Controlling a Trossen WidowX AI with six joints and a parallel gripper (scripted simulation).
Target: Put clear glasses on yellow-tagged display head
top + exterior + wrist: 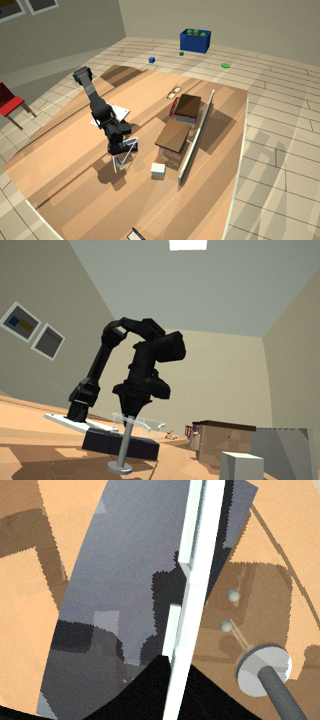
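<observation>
Right now my gripper tip is 10 mm past the dark case, 20 mm to the right of it and 40 mm above it. Round my gripper tip: white block (230 mm ahead, 10 mm to the right, 30 mm below); round white base (30 mm ahead, 70 mm to the right, 30 mm below); long white panel (330 mm ahead, 270 mm to the left).
</observation>
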